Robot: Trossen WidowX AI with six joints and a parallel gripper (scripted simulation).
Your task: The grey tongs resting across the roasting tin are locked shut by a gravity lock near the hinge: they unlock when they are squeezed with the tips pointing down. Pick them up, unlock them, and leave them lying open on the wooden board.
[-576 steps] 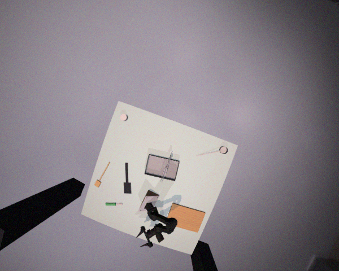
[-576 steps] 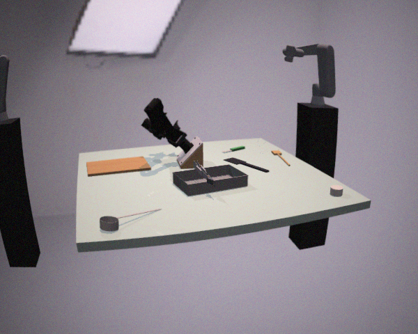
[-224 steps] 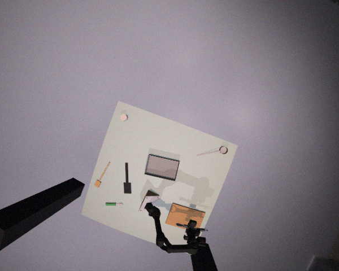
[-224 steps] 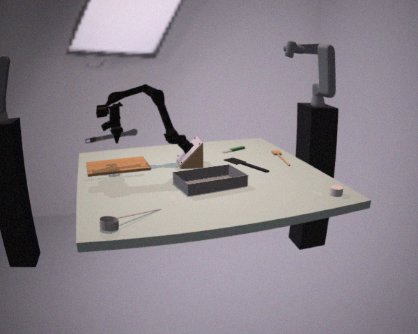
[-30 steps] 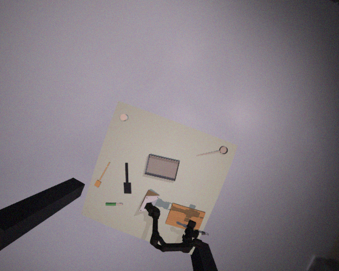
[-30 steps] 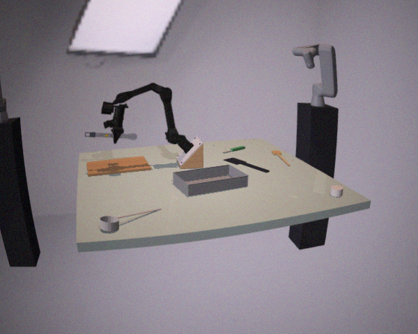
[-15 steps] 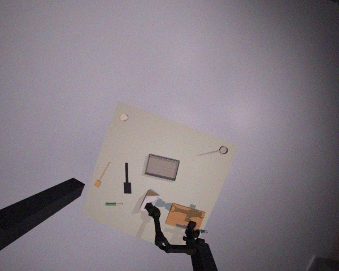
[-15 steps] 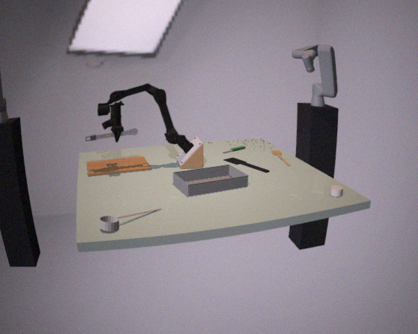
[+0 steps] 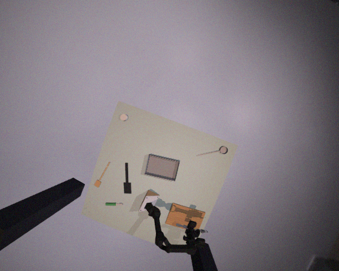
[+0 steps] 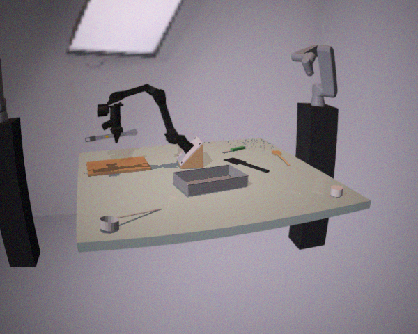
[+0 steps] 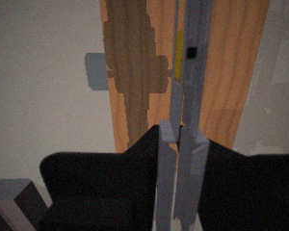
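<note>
Now: gripper tip 14 cm above the wooden board, 3 cm past it and 1 cm to the left of it. Also, from my gripper tip: black spatula (70 cm to the left, 15 cm below, 7 cm ahead); then green-handled tool (72 cm to the left, 22 cm behind, 14 cm below); then roasting tin (44 cm to the left, 36 cm ahead, 12 cm below).
</note>
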